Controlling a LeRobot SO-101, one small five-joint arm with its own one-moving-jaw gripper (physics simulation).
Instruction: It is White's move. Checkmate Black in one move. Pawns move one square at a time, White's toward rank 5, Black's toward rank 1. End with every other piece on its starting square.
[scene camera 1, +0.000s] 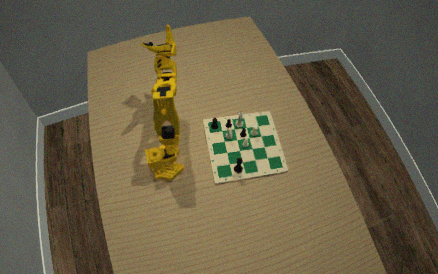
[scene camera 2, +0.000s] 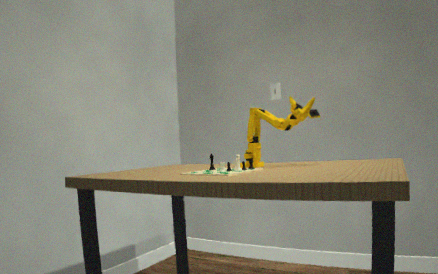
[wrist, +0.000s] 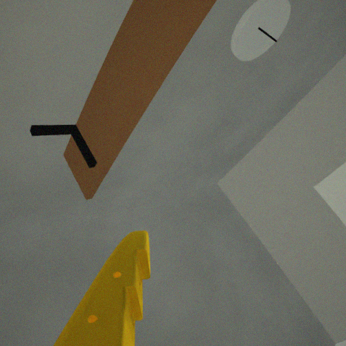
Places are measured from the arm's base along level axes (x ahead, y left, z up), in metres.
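Pixels of known places: end effector, tool point: (scene camera 1: 167, 25) (scene camera 2: 313, 98); arm's base, origin of the base link: (scene camera 1: 172, 162).
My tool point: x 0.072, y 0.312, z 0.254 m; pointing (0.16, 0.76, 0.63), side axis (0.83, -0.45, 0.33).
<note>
Ahead of a thing's pixels: the offset from my tool point to its top centre. Level surfaces: height alone.
The green and white board {dz -0.254 m} (scene camera 1: 212, 179) lies on the table. The tall black king {dx +0.101, dy -0.391, dz -0.185 m} (scene camera 1: 238, 166) (scene camera 2: 212, 161) stands alone in the near row. In the far row stand a black piece {dx +0.082, dy -0.231, dz -0.215 m} (scene camera 1: 215, 123) at the left corner, a black pawn {dx +0.123, dy -0.242, dz -0.216 m} (scene camera 1: 228, 123) and a tall white piece {dx +0.156, dy -0.246, dz -0.185 m} (scene camera 1: 240, 120). The row before it holds a white piece {dx +0.112, dy -0.279, dz -0.208 m} (scene camera 1: 229, 134), a black pawn {dx +0.155, dy -0.286, dz -0.216 m} (scene camera 1: 243, 133) and a small white piece {dx +0.189, dy -0.290, dz -0.215 m} (scene camera 1: 255, 131). A small white piece {dx +0.149, dy -0.320, dz -0.216 m} (scene camera 1: 246, 143) stands in the middle row. My gripper (scene camera 1: 156, 35) (scene camera 2: 303, 98) is open and empty, raised high away from the board.
The yellow arm (scene camera 1: 166, 112) (scene camera 2: 254, 132) stands left of the board on the wooden table (scene camera 1: 240, 225) (scene camera 2: 300, 188). The wrist view looks up past one notched jaw at the walls, a brown slab (wrist: 135, 70) and a pale oval (wrist: 255, 42).
</note>
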